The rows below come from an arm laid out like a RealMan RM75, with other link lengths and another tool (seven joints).
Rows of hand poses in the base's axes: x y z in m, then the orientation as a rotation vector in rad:
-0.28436, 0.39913, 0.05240, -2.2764, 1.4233, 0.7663
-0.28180, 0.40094, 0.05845, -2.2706, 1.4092, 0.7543
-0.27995, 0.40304, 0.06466, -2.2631, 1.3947, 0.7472
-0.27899, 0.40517, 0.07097, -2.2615, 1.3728, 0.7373
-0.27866, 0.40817, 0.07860, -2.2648, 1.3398, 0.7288
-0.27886, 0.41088, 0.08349, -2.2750, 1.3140, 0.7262
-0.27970, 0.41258, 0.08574, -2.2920, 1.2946, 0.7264
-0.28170, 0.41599, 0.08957, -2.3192, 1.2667, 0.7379
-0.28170, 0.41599, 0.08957, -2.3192, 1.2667, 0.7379
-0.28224, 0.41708, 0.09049, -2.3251, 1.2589, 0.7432
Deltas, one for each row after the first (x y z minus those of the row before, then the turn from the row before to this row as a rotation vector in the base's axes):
0.00256, 0.00181, 0.00605, 0.0100, -0.0142, 0.0008
0.00185, 0.00210, 0.00621, 0.0122, -0.0113, 0.0011
0.00096, 0.00213, 0.00631, 0.0115, -0.0149, 0.0072
0.00033, 0.00300, 0.00763, 0.0140, -0.0170, 0.0154
-0.00020, 0.00271, 0.00489, 0.0058, -0.0092, 0.0171
-0.00084, 0.00170, 0.00225, -0.0024, -0.0039, 0.0183
-0.00200, 0.00341, 0.00383, -0.0042, 0.0029, 0.0300
0.00000, 0.00000, 0.00000, 0.0000, 0.0000, 0.0000
-0.00054, 0.00109, 0.00092, 0.0003, 0.0020, 0.0079

